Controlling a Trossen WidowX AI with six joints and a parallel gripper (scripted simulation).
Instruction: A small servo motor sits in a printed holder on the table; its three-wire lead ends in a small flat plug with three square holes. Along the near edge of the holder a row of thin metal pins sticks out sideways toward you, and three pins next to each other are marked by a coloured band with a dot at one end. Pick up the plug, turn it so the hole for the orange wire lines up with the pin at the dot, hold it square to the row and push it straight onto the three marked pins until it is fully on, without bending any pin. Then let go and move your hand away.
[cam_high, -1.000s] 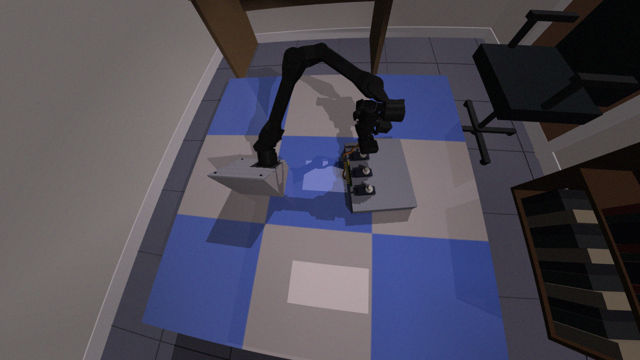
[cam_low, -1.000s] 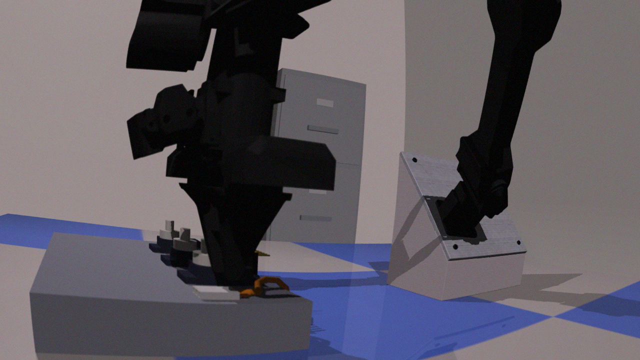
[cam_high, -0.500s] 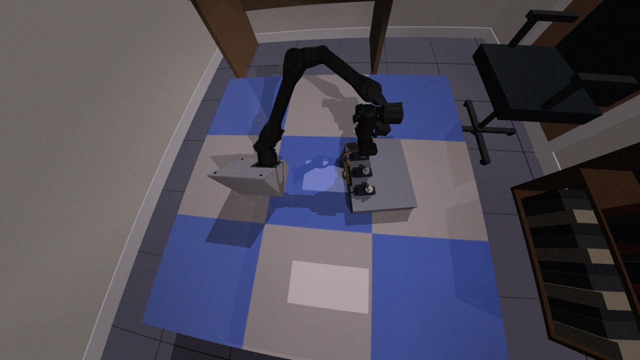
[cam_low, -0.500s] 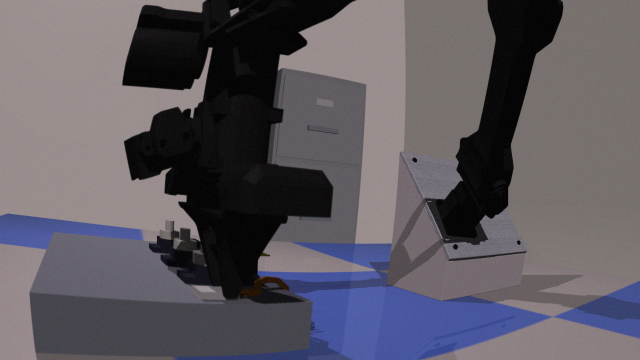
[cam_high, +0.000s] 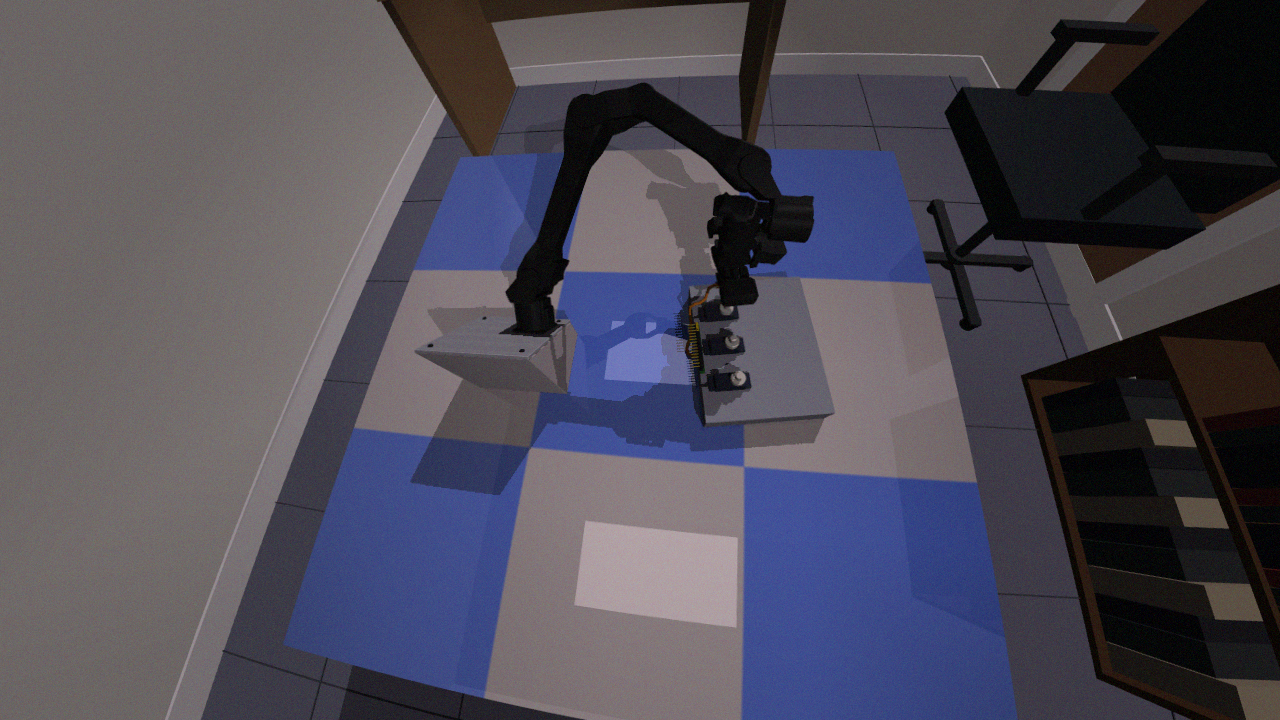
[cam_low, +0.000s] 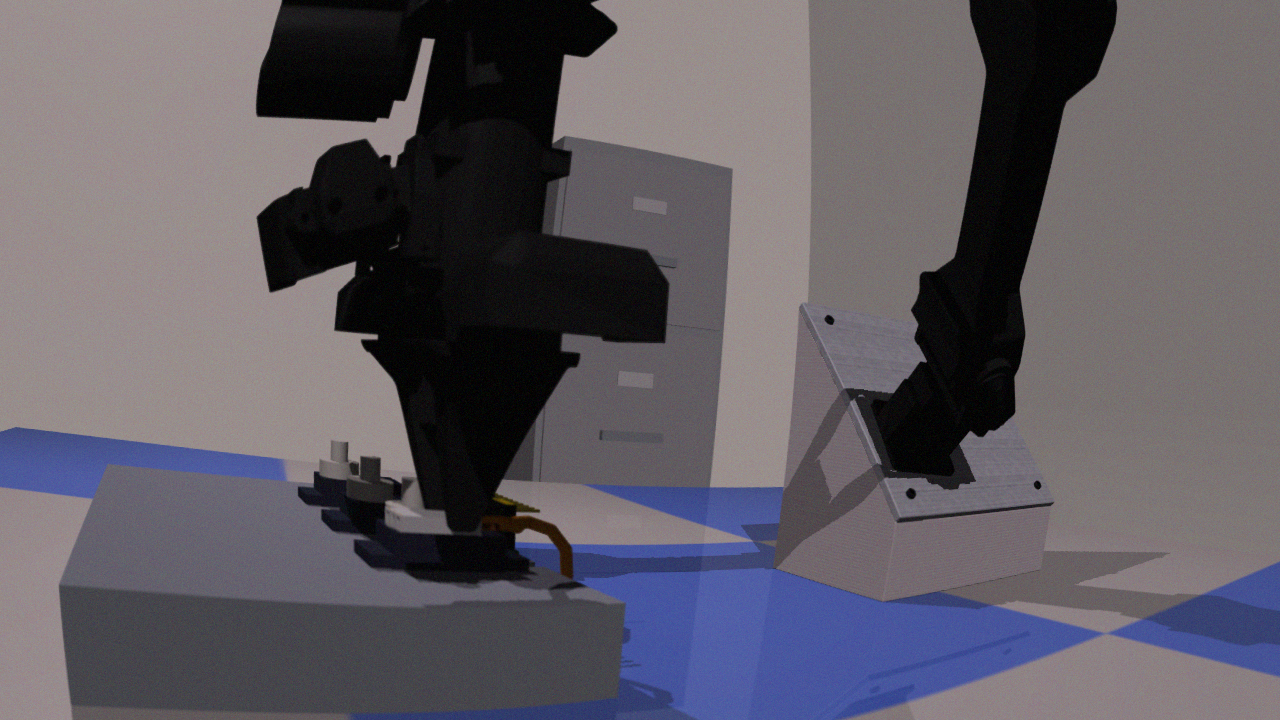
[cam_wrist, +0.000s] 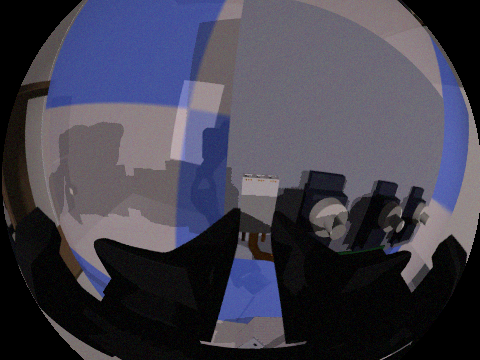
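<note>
The yellow band is 10 cm to the right of my gripper tip and 4 cm behind it. The rest, counted from my gripper tip: grey printed holder 12 cm ahead, 10 cm to the right, 5 cm below.
</note>
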